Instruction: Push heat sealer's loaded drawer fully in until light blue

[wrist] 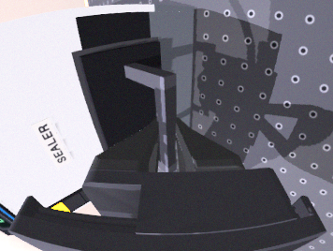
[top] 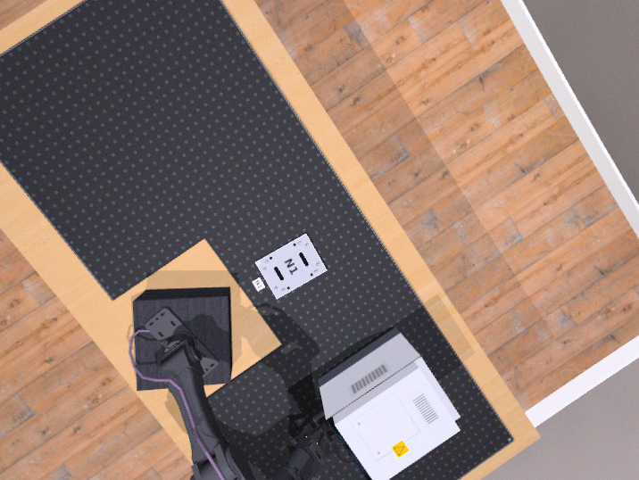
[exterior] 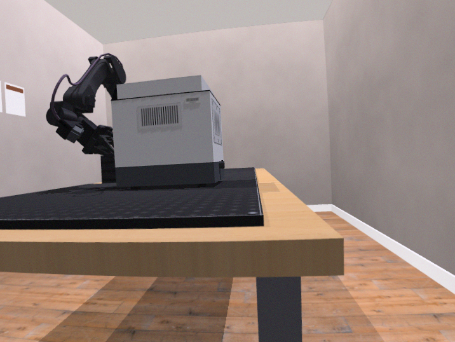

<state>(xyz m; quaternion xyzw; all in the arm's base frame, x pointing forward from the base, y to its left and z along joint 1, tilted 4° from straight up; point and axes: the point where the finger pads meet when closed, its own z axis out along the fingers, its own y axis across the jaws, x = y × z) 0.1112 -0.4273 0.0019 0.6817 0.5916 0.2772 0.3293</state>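
Now: hand 110 mm short of the sealer drawer, 10 mm to the left of it and 10 mm above it. From my hand the other things lie so: tag (400 mm to the left, 110 mm ahead, 100 mm below).
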